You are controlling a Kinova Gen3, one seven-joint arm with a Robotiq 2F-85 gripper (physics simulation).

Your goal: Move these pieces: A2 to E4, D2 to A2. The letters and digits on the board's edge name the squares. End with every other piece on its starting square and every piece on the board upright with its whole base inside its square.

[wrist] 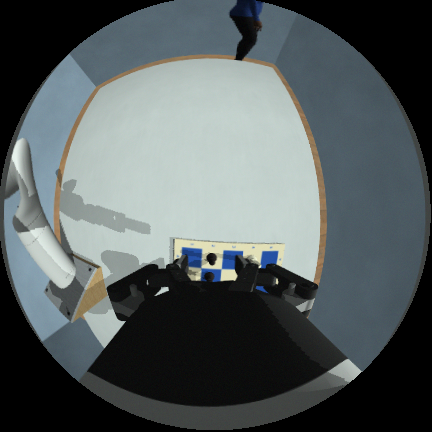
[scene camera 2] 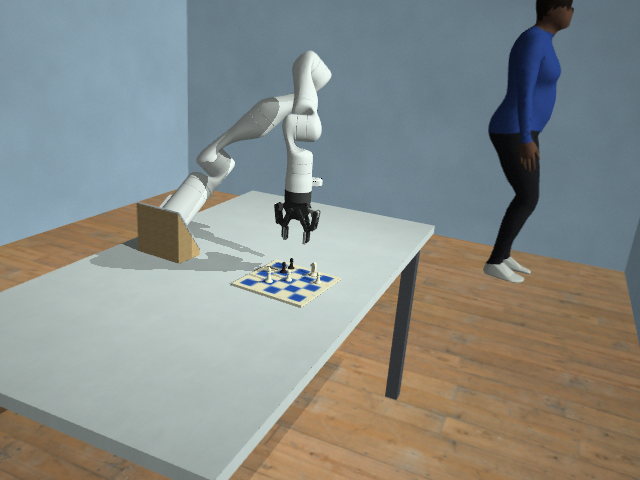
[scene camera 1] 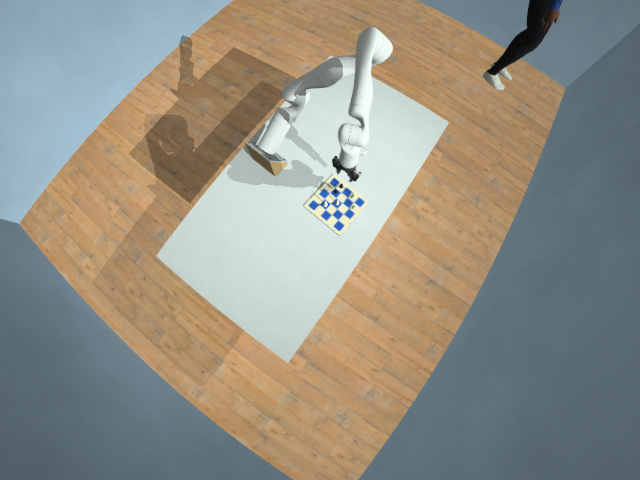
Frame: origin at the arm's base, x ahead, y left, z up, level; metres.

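Where they show: gripper, between the fingertips: [wrist: 211,262] [scene camera 2: 295,241] [scene camera 1: 344,176]; arm's base, origin of its link: [wrist: 64,273] [scene camera 2: 166,227] [scene camera 1: 265,149].
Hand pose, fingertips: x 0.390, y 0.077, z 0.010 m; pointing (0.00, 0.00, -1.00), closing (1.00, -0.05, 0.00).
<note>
Each offset is from my fingertips to the top centre of the thing. "pt": to the spot under its first point.
The black A2 piece {dx +0.001, dy -0.018, dz -0.046 m} [scene camera 1: 341,186] [scene camera 2: 291,264] [wrist: 212,258] stands upright on its cream square. The white D2 piece {dx -0.013, dy -0.136, dz -0.034 m} [scene camera 1: 325,204] [scene camera 2: 268,275] stands upright; the gripper body hides it in the wrist view. The board {dx +0.029, dy -0.102, dz -0.078 m} [scene camera 1: 339,233] [scene camera 2: 301,305] [wrist: 176,243] shows no piece on cream square E4 {pt dx +0.057, dy -0.182, dz -0.077 m} [scene camera 1: 332,220] [scene camera 2: 285,293]. My gripper [scene camera 1: 345,172] [scene camera 2: 295,240] [wrist: 211,262] is open and empty, well above the board's A edge. In the wrist view, the A2 piece shows between its two fingertips.
A black piece {dx -0.006, dy -0.056, dz -0.046 m} [scene camera 1: 335,191] [scene camera 2: 283,267] [wrist: 209,276] stands on B2, close to A2. White pieces stand on C3 {dx +0.030, dy -0.100, dz -0.046 m} [scene camera 1: 337,203] [scene camera 2: 288,275], A4 {dx +0.075, dy -0.030, dz -0.038 m} [scene camera 1: 352,195] [scene camera 2: 313,268] and B5 {dx +0.108, dy -0.074, dz -0.046 m} [scene camera 1: 353,207] [scene camera 2: 317,279]. A person [scene camera 2: 532,82] stands beyond the table.
</note>
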